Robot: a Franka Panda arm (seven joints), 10 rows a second.
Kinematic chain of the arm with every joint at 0, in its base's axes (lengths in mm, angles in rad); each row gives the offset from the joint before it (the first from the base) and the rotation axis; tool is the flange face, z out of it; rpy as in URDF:
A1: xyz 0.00 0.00 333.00 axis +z
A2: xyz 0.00 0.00 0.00 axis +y
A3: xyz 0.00 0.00 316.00 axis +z
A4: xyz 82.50 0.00 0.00 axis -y
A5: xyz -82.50 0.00 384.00 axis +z
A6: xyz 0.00 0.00 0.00 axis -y
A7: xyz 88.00 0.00 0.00 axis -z
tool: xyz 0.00 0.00 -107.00 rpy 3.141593 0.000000 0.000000
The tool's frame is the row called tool.
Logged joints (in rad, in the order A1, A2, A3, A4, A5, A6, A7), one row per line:
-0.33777, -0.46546, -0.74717, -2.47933, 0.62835, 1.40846, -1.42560
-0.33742, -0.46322, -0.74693, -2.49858, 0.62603, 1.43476, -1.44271
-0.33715, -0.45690, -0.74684, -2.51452, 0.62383, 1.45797, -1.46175
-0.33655, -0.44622, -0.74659, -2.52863, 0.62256, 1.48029, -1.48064
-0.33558, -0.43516, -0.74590, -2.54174, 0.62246, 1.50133, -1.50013
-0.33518, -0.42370, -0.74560, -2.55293, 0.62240, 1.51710, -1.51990
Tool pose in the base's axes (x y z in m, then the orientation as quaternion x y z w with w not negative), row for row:
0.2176, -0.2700, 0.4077, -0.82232, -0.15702, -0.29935, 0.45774
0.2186, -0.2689, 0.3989, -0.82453, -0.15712, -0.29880, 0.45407
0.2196, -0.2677, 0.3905, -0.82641, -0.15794, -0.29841, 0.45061
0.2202, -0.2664, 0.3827, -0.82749, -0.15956, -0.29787, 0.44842
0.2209, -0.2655, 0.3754, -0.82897, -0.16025, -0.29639, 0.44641
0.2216, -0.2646, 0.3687, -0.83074, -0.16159, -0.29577, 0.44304
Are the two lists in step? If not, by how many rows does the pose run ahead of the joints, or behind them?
The pose runs 2 rows ahead of the joints: the pose in row i belongs to the joints in row i + 2.
